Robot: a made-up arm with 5 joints. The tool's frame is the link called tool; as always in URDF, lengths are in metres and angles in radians. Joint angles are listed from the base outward. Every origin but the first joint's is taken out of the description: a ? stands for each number. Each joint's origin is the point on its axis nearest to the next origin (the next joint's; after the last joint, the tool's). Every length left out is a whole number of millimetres.
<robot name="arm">
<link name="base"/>
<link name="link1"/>
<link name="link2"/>
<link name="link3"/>
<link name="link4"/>
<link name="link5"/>
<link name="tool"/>
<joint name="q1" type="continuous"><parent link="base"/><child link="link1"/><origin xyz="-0.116 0 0.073" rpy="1.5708 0 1.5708"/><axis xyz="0 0 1"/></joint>
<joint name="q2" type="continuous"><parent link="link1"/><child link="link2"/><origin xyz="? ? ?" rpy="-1.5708 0 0"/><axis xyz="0 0 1"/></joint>
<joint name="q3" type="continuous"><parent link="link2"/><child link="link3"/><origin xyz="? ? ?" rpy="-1.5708 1.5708 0"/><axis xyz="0 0 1"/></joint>
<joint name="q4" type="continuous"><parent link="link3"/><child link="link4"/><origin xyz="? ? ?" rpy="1.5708 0 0"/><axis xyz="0 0 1"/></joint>
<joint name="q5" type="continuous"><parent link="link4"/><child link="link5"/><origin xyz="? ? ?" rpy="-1.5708 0 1.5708"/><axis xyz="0 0 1"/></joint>
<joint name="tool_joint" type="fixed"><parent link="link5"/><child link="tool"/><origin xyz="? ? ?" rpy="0 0 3.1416"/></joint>
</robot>
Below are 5 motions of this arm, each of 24 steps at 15 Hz.
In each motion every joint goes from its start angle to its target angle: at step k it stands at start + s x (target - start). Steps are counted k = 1, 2, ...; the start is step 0. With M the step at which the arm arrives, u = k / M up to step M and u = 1 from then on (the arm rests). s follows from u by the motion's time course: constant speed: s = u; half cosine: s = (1 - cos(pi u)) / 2; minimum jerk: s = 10 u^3 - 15 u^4 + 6 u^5.
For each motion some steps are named. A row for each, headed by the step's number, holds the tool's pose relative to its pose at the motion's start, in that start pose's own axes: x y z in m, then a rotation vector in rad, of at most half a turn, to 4 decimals.
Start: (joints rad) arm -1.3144 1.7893 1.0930 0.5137 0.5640
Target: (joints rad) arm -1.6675 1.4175 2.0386 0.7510 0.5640
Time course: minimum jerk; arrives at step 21
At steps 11, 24:
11: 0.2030 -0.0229 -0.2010 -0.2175 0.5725 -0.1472
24: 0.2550 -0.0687 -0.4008 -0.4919 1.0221 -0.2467

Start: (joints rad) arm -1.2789 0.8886 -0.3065 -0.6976 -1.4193
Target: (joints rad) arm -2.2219 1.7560 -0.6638 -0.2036 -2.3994
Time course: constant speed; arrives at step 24
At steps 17, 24:
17: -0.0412 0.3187 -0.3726 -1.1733 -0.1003 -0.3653
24: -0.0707 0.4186 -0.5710 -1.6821 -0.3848 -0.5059

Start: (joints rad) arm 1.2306 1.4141 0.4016 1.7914 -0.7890
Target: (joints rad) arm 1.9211 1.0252 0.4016 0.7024 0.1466
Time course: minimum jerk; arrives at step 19
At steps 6, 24:
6: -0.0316 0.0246 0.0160 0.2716 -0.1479 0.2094
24: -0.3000 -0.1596 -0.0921 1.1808 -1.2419 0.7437

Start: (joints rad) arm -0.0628 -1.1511 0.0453 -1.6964 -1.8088
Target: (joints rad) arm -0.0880 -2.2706 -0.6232 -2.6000 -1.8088
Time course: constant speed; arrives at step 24
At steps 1, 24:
1: -0.0113 -0.0197 0.0138 0.0479 -0.0400 -0.0204
24: -0.3555 -0.4738 -0.0305 1.4047 -1.0068 0.0945

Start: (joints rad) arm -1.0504 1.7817 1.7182 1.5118 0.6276
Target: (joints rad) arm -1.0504 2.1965 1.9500 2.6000 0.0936
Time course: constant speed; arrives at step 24
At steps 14, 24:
14: 0.0682 -0.2101 -0.2214 0.2578 0.3175 -0.4246
24: 0.0612 -0.3019 -0.4004 0.4400 0.5754 -0.6645

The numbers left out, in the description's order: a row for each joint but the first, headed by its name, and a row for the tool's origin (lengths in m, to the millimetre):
q2: 0.044 0.352 0
q3: 0.051 0.173 0
q4: -0.208 -0.008 0
q5: -0.238 -0.041 0
tool: -0.372 -0.014 0

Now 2 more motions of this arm.
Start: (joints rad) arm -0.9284 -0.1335 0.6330 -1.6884 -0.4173
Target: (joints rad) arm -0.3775 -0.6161 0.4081 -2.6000 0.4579
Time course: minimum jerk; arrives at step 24
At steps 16, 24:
16: -0.1307 -0.0426 -0.0050 -0.4646 -0.4122 0.2594
24: -0.1785 -0.0317 -0.0756 -0.6687 -0.4327 0.3771

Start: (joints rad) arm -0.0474 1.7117 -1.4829 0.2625 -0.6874
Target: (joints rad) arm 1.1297 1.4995 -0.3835 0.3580 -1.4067
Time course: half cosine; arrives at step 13
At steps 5, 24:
5: -0.2509 -0.0151 0.0291 -0.2294 -0.4322 0.0009
24: -0.6841 -0.4534 -0.1856 0.0971 -1.4364 -0.0626

